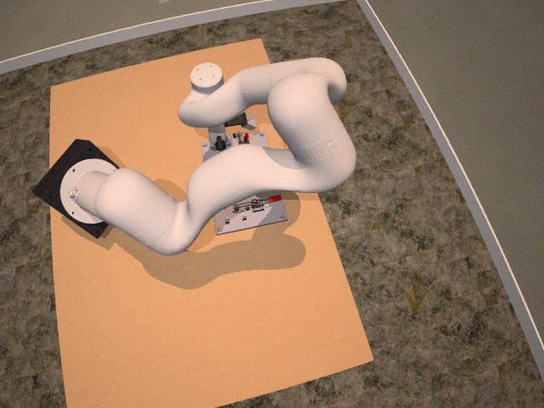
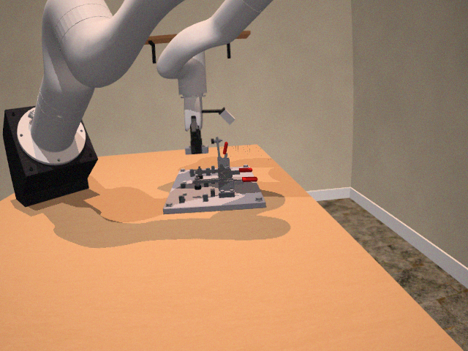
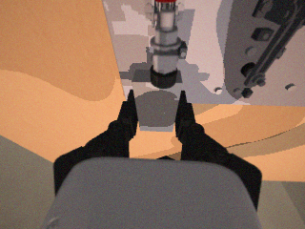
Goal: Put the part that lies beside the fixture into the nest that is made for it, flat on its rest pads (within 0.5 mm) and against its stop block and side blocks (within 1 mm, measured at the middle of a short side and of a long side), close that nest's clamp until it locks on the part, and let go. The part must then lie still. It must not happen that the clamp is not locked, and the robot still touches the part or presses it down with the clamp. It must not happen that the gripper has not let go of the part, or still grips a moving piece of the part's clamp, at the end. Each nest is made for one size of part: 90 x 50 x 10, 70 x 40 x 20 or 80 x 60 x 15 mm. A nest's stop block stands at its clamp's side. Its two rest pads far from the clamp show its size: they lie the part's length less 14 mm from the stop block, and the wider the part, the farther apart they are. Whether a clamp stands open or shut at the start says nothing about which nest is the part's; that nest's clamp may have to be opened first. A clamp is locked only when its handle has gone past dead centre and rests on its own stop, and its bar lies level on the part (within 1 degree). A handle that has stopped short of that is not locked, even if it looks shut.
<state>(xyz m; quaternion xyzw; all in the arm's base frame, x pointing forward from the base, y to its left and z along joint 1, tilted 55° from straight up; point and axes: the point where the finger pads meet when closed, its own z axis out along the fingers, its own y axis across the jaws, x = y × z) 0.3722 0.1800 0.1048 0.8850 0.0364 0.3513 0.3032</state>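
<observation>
My gripper is now 30 mm short of the grey fixture plate, 120 mm to the left of it and 90 mm above it. Also, from my hand: grey block: 10 mm below.
</observation>
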